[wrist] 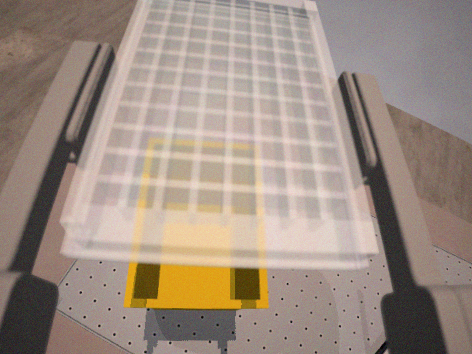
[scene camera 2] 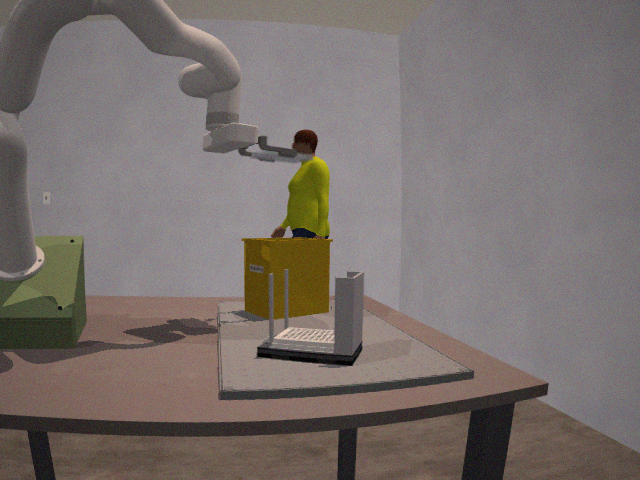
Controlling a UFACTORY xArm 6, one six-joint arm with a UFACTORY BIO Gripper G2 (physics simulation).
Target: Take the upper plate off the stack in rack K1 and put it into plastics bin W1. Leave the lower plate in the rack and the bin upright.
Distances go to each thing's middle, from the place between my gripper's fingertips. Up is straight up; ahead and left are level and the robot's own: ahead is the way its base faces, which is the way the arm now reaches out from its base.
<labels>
Right now my hand is 10 mm short of the yellow bin W1 [scene camera 2: 308, 259], 10 mm to the right of it and 290 mm above it.
</labels>
